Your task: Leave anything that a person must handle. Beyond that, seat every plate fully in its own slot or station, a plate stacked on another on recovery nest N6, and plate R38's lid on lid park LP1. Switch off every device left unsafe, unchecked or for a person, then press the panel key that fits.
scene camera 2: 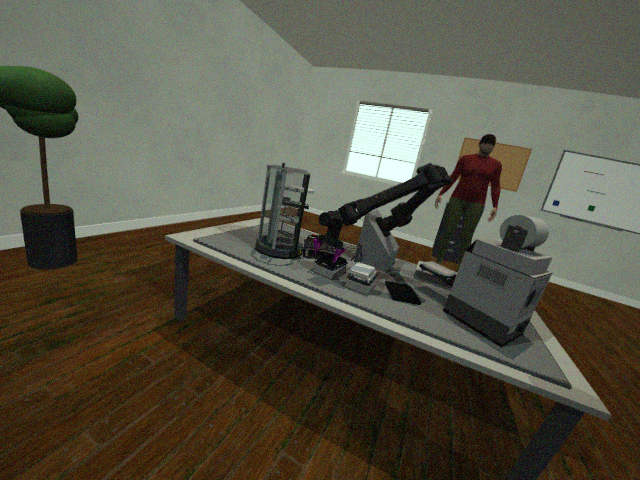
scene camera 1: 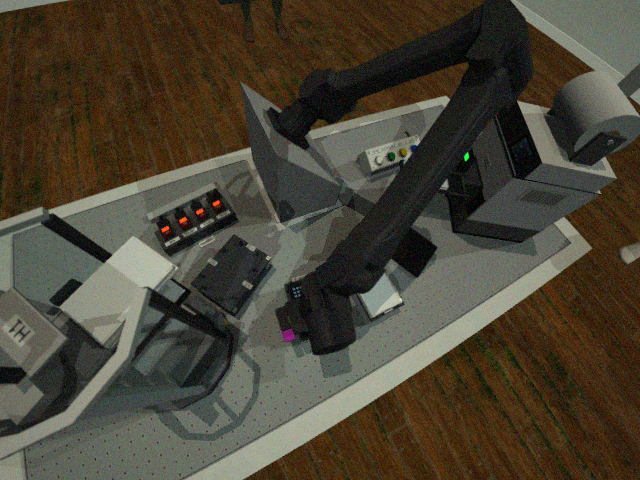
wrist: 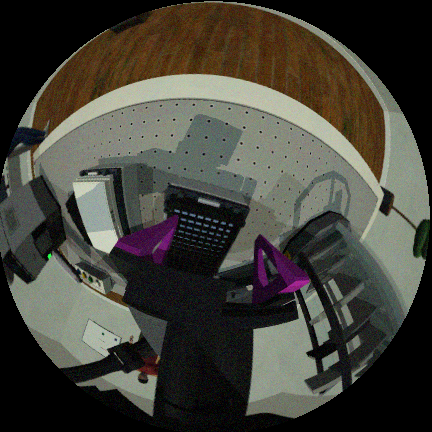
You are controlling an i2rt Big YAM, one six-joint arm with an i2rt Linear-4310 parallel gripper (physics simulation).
Labels:
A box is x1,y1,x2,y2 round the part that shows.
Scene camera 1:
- my gripper: [275,298,310,341]
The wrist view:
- my gripper: [108,214,308,409]
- well plate: [163,193,242,276], touched by my gripper

